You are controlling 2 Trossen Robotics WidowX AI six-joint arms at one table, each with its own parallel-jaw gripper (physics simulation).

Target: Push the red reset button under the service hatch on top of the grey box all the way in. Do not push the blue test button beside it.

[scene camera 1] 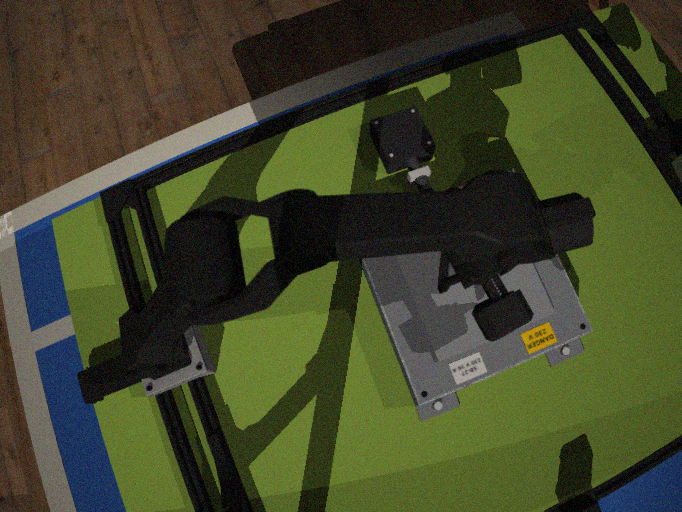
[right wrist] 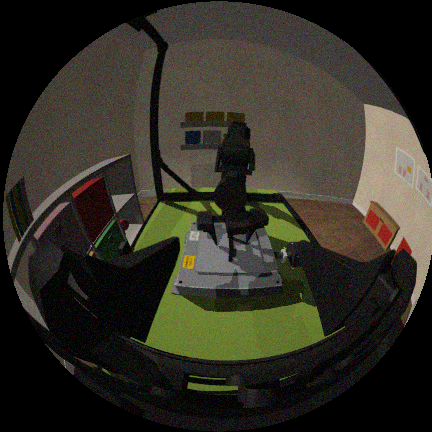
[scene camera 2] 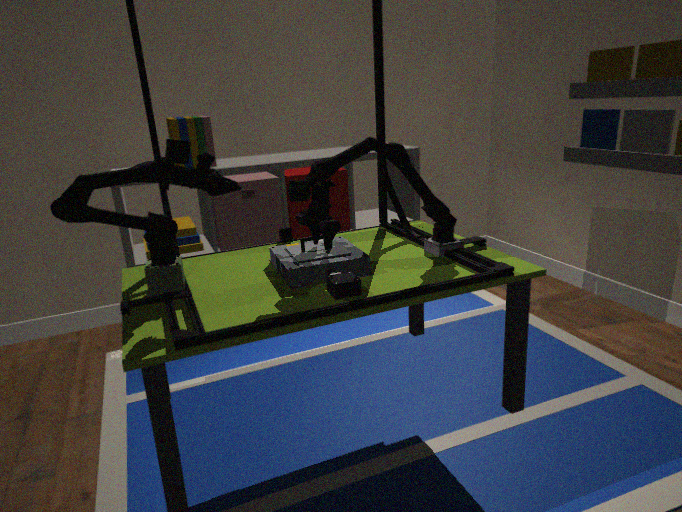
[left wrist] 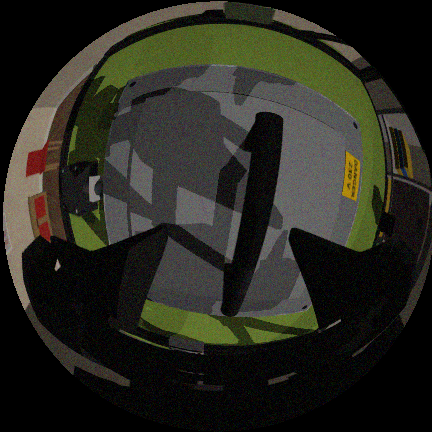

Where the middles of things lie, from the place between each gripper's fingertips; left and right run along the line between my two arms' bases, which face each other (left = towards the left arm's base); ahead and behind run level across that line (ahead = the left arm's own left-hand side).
Labels:
The grey box (scene camera 1: 432, 384) lies 60 mm ahead of my left hand, 10 mm to the right of it and 40 mm below it.
My right hand is 270 mm above the grey box, 240 mm to the right of it and 70 mm short of it.

